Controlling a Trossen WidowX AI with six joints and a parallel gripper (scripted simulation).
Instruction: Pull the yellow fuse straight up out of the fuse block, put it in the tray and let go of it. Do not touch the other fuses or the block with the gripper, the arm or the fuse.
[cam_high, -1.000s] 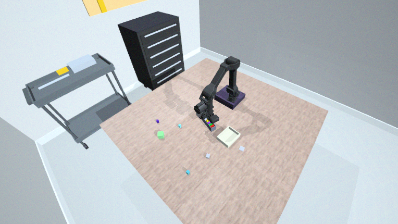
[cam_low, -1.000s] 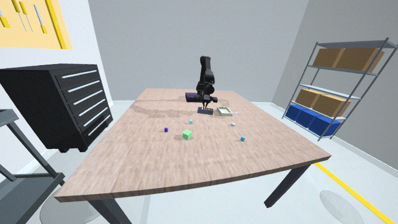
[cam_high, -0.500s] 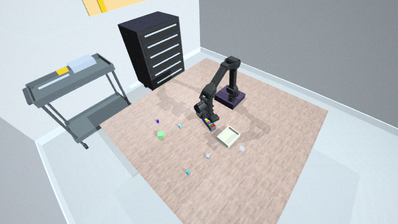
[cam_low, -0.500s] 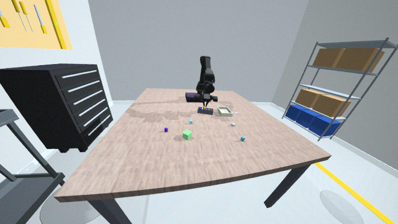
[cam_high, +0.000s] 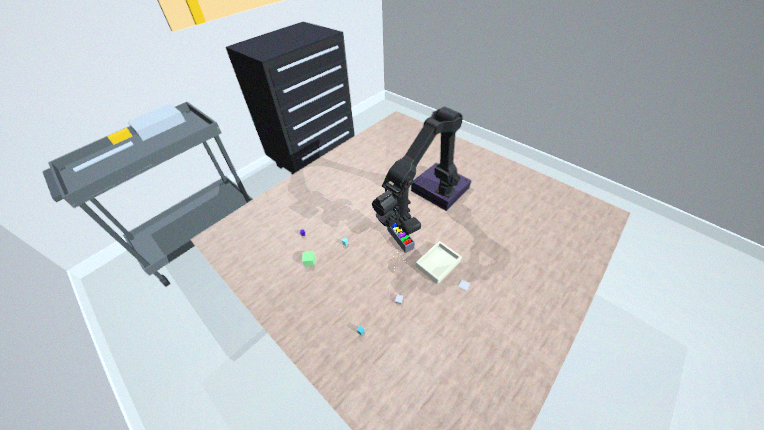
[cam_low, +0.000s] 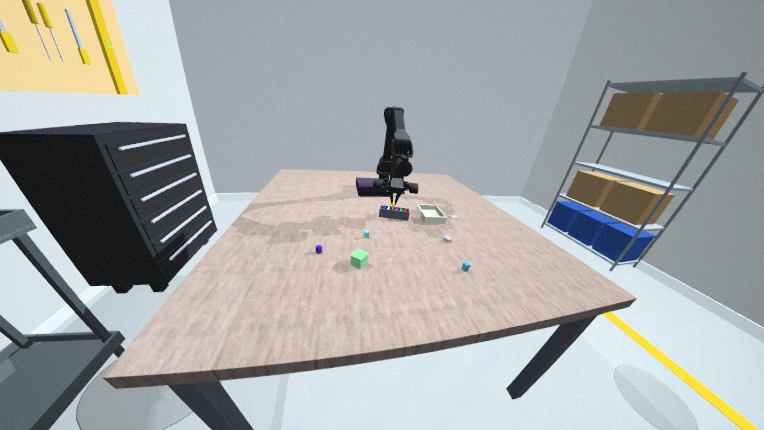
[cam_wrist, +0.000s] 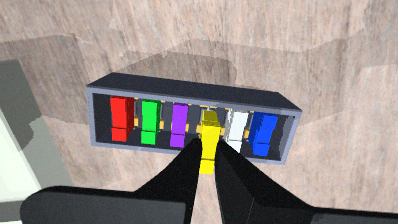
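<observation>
Now: gripper tip 18 cm to the right of the cream tray, 6 cm above it and 3 cm short of it. Also, from my gripper tip: yellow fuse 1 cm below.
</observation>
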